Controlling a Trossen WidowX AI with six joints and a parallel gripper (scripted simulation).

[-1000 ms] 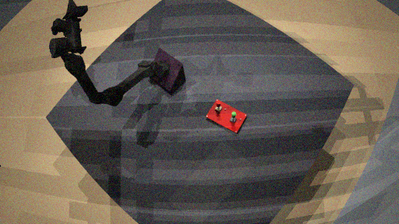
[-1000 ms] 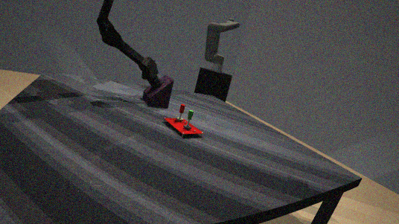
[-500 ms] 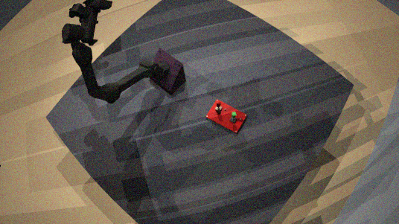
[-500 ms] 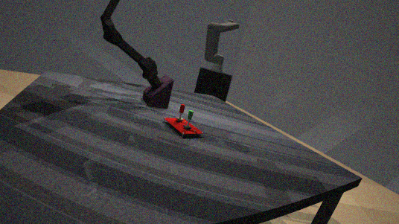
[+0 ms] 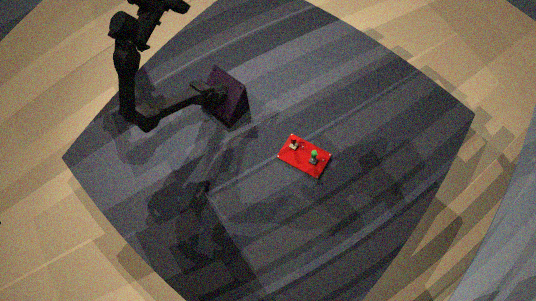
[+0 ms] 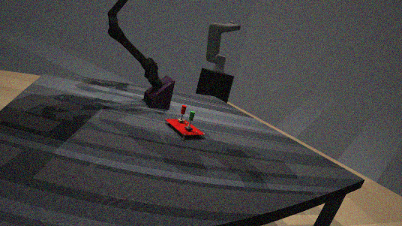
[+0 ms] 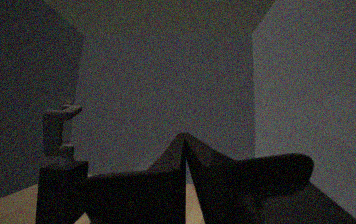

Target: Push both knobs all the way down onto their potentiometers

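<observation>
Now: gripper tip 35 cm short of the red knob, 2 cm to the left of it and 60 cm above it. Also, from my gripper tip: green knob 43 cm ahead, 3 cm to the right, 60 cm below.
</observation>
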